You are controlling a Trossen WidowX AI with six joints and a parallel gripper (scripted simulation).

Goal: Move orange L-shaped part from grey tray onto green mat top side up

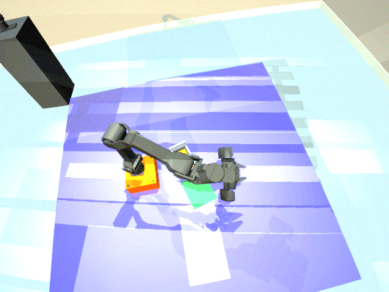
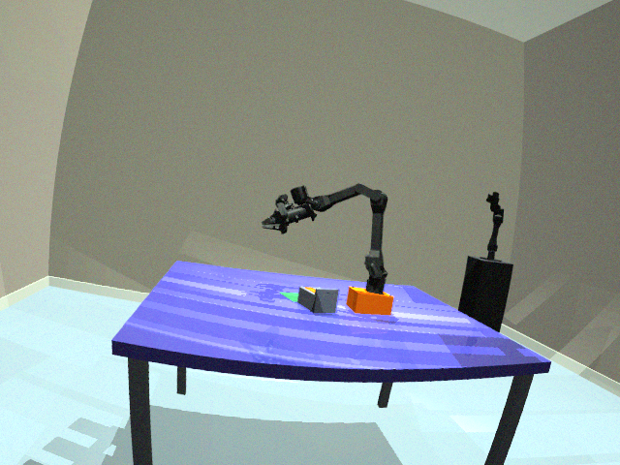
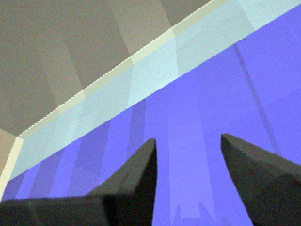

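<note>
The orange L-shaped part is 25 cm behind my gripper tip, 20 cm to the left of it and 22 cm below it. The rest, counted from my gripper tip: green mat (18 cm behind, 5 cm to the left, 28 cm below).
</note>
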